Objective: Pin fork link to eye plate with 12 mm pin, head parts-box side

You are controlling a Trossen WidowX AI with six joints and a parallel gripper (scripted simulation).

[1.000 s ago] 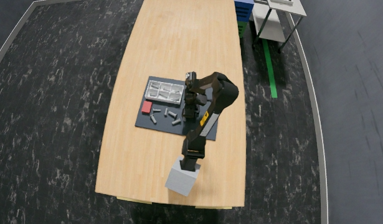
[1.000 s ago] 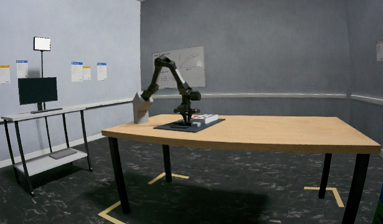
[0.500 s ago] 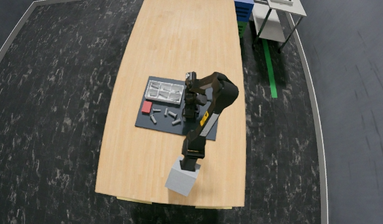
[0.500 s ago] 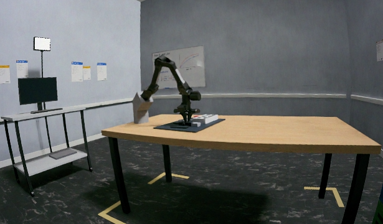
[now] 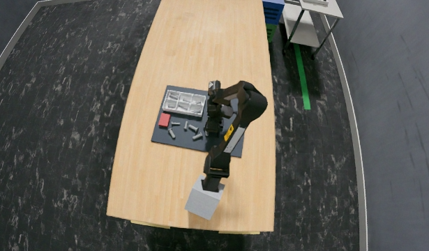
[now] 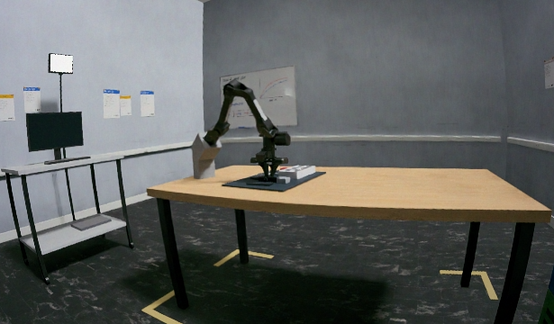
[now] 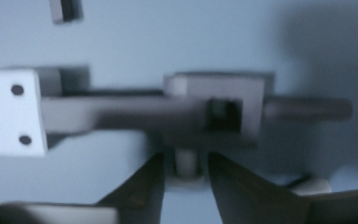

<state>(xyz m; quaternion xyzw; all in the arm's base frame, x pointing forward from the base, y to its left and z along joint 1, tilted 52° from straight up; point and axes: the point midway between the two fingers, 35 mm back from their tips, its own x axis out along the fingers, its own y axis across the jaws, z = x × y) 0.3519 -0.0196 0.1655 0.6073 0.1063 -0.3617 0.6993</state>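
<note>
Now: the eye plate 3 cm to the right of my hand and 3 cm below it. The rest, counted from my hand: long dark bar 11 cm to the right, 4 cm below; then pin 5 cm to the left, 5 cm behind, 3 cm below; then dark mat 7 cm to the left, 5 cm below, 2 cm ahead.
</note>
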